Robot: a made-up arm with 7 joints. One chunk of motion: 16 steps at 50 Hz.
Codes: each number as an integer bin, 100 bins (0 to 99) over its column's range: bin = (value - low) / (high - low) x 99, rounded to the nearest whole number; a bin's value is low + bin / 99 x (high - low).
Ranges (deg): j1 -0.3..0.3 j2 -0.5..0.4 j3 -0.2..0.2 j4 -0.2..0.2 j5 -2.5..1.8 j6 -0.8..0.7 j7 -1..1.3
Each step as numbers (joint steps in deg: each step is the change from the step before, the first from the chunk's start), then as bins.
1 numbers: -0.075 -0.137 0.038 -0.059 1.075 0.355 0.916
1 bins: 37 40 59 35 82 76 82
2 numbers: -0.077 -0.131 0.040 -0.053 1.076 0.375 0.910
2 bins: 37 41 59 36 82 78 82
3 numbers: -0.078 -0.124 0.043 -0.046 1.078 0.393 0.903
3 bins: 37 41 60 38 82 79 82
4 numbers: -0.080 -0.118 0.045 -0.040 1.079 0.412 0.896
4 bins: 36 42 61 40 82 80 82
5 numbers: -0.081 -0.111 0.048 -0.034 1.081 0.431 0.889
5 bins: 36 43 61 41 82 81 81
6 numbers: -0.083 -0.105 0.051 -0.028 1.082 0.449 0.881
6 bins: 36 43 62 43 82 82 81
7 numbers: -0.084 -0.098 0.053 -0.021 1.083 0.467 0.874
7 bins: 36 44 63 44 82 84 81
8 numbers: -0.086 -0.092 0.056 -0.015 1.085 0.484 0.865
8 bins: 35 45 63 46 83 85 80
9 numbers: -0.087 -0.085 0.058 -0.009 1.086 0.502 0.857
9 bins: 35 46 64 47 83 86 80
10 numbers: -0.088 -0.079 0.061 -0.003 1.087 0.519 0.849
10 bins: 35 46 65 49 83 87 80
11 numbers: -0.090 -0.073 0.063 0.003 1.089 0.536 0.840
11 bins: 35 47 65 50 83 88 79
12 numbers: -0.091 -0.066 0.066 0.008 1.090 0.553 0.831
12 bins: 34 48 66 51 83 89 79
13 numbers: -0.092 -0.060 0.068 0.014 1.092 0.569 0.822
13 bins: 34 48 66 53 83 90 78
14 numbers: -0.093 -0.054 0.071 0.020 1.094 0.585 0.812
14 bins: 34 49 67 54 83 91 78
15 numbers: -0.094 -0.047 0.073 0.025 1.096 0.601 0.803
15 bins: 34 50 68 56 83 92 78
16 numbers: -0.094 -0.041 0.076 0.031 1.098 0.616 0.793
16 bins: 34 50 68 57 83 93 77
